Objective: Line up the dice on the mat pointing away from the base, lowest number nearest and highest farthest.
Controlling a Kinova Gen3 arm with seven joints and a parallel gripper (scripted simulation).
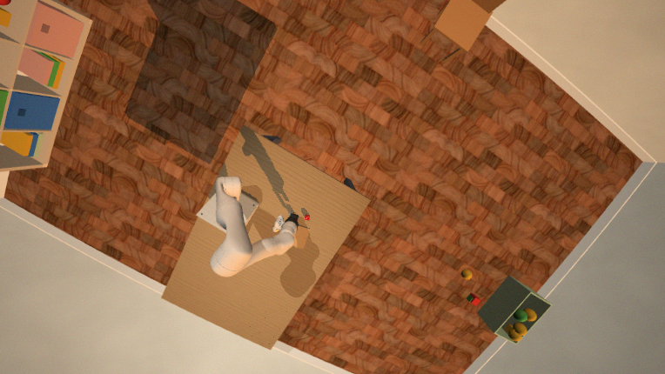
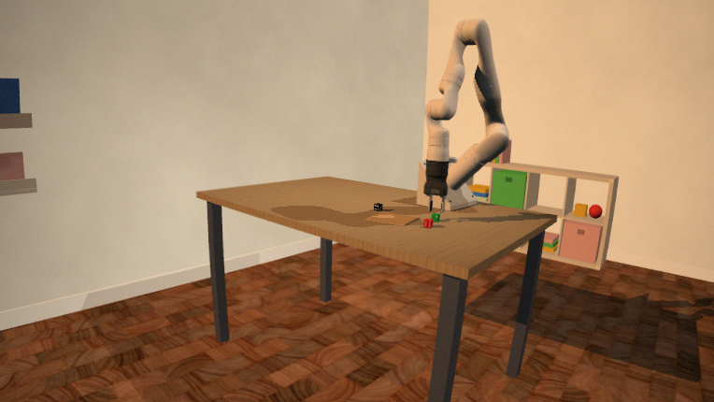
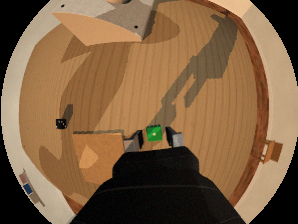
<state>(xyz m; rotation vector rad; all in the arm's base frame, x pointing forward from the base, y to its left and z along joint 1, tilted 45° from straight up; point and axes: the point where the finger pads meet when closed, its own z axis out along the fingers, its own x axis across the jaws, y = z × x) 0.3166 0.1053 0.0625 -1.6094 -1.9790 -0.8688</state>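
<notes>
Right now the green die is 40 mm below my hand. Round my hand: red die (90 mm ahead, 30 mm to the left, 40 mm below); then black die (20 mm ahead, 240 mm to the right, 40 mm below); then tan mat (90 mm ahead, 120 mm to the right, 50 mm below).
</notes>
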